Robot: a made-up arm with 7 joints. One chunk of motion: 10 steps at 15 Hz.
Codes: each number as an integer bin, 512 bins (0 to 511) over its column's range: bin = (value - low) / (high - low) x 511, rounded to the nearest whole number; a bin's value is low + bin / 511 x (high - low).
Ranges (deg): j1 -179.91..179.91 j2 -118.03..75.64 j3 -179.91..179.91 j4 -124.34..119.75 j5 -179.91..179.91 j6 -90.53..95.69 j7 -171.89..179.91
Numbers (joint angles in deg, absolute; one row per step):
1: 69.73 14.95 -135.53 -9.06 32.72 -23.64 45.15
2: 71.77 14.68 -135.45 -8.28 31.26 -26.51 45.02
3: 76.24 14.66 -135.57 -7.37 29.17 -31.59 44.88
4: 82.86 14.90 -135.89 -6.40 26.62 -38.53 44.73
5: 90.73 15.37 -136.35 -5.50 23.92 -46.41 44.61
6: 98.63 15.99 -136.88 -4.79 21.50 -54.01 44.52
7: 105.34 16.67 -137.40 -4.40 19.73 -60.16 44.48
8: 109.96 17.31 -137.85 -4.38 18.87 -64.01 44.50
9: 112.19 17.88 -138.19 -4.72 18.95 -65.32 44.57
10: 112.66 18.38 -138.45 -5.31 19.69 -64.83 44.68
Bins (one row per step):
1: 355 351 63 241 302 184 315
2: 357 350 63 243 300 176 315
3: 364 350 63 245 297 162 315
4: 373 351 63 247 293 143 315
5: 384 352 62 249 289 121 314
6: 396 354 61 250 286 100 314
7: 405 355 60 251 284 83 314
8: 412 357 60 251 282 73 314
9: 415 359 59 250 282 69 314
10: 415 360 59 249 283 71 315

